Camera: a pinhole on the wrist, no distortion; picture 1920 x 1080 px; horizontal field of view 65.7 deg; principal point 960.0 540.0 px. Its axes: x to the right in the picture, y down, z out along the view. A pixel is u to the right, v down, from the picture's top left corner.
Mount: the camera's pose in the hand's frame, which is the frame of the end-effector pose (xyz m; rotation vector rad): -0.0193 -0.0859 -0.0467 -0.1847 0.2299 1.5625
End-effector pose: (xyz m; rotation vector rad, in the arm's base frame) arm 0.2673 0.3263 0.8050 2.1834 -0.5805 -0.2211
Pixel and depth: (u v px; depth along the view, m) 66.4 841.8 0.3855
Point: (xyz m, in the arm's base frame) 0.1256 0.2094 0.3955
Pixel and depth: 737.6 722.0 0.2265
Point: 0.1880 0.2514 0.6431
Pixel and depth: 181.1 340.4 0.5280
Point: 0.2115 0.0387 0.3058
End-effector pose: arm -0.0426 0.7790 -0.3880 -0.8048 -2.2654 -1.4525
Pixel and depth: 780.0 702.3 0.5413
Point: 0.0141 1.2063 -0.6383
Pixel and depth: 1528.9 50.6 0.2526
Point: -0.0485 0.9755 -0.3687
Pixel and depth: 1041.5 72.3 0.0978
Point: -0.0868 0.8064 -0.4391
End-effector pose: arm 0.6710 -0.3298 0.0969 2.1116 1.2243 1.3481
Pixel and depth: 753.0 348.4 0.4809
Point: 1.0419 -0.2049 -0.0986
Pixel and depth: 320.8 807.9 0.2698
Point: 0.8112 -0.2696 -0.1412
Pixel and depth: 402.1 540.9 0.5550
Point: 1.0707 -0.1706 -0.2639
